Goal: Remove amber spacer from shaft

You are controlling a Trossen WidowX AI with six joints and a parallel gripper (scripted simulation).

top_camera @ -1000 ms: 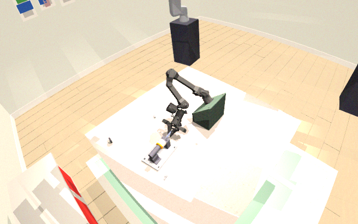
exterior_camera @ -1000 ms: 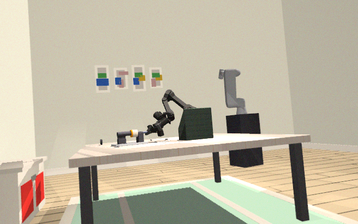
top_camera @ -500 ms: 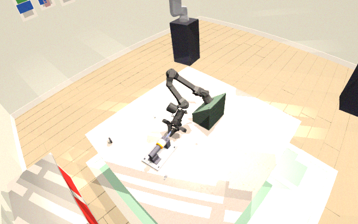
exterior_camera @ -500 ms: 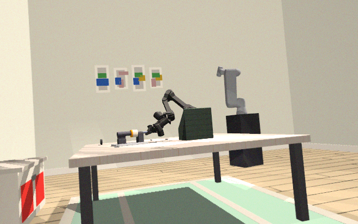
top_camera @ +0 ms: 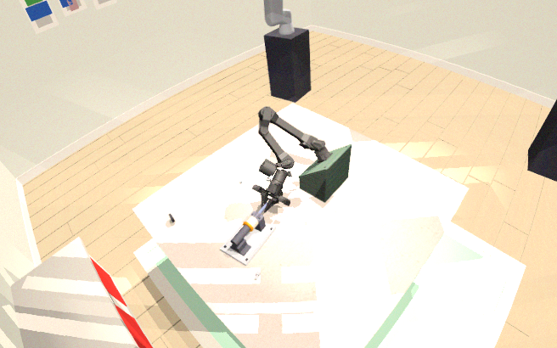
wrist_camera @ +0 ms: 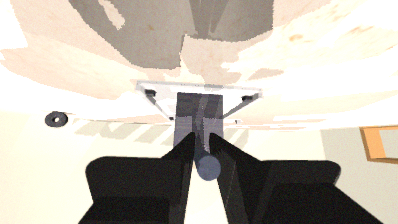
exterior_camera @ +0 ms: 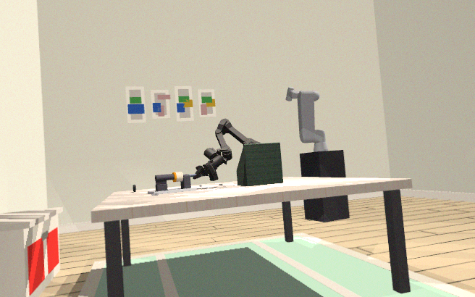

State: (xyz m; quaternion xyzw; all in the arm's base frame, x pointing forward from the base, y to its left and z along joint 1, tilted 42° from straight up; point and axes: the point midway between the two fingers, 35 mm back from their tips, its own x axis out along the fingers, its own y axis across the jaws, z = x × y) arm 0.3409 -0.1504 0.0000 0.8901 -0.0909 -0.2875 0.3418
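The blue-grey shaft is 6 cm ahead of my gripper tip and 2 cm above it. Round my gripper tip: white spacer 8 cm ahead, 2 cm above; amber spacer 11 cm ahead, 2 cm above; small dark ring 39 cm to the right, 26 cm ahead, 4 cm below.
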